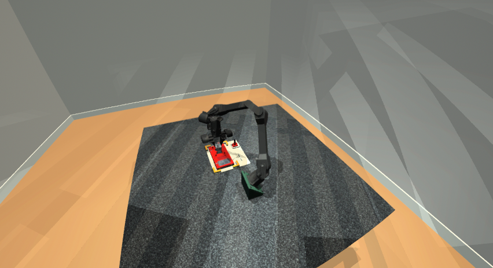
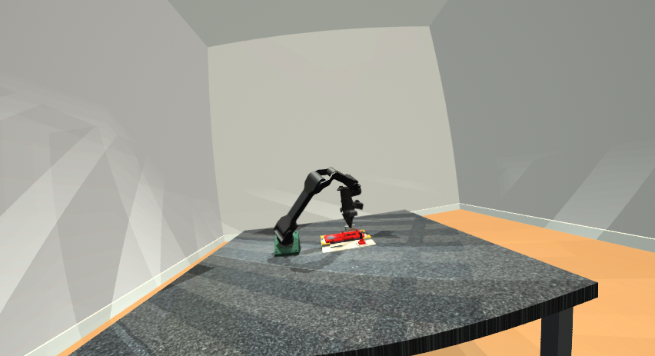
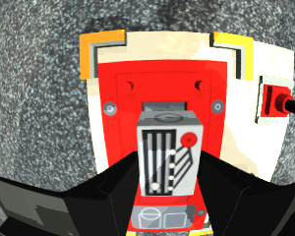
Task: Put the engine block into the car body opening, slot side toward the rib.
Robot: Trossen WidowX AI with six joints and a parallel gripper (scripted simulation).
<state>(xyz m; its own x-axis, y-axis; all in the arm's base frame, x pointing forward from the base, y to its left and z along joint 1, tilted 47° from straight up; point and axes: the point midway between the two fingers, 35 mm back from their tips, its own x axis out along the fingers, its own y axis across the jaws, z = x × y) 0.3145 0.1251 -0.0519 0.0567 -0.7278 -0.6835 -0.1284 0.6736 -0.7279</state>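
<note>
The grey engine block lies 10 mm below my gripper tip.
</note>
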